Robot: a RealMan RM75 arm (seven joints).
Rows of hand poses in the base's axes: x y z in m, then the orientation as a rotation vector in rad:
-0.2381 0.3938 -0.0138 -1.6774 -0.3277 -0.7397
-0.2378 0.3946 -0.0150 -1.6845 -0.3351 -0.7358
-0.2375 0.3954 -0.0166 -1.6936 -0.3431 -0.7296
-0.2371 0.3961 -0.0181 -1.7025 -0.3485 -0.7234
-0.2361 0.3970 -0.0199 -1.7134 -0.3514 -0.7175
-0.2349 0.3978 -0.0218 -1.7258 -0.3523 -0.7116
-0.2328 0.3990 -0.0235 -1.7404 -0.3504 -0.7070
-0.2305 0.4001 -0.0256 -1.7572 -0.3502 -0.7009
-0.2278 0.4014 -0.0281 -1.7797 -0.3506 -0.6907
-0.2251 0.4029 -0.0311 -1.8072 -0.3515 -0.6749
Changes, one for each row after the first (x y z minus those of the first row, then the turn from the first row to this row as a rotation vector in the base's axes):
0.0003 0.0008 -0.0012 -0.0089 0.0000 0.0046
0.0006 0.0016 -0.0028 -0.0196 0.0017 0.0102
0.0010 0.0023 -0.0043 -0.0293 0.0046 0.0143
0.0020 0.0032 -0.0061 -0.0400 0.0090 0.0162
0.0032 0.0040 -0.0080 -0.0513 0.0148 0.0165
0.0053 0.0052 -0.0097 -0.0637 0.0216 0.0136
0.0076 0.0063 -0.0118 -0.0787 0.0288 0.0120
0.0103 0.0076 -0.0143 -0.0989 0.0394 0.0113
0.0130 0.0091 -0.0173 -0.1238 0.0542 0.0125

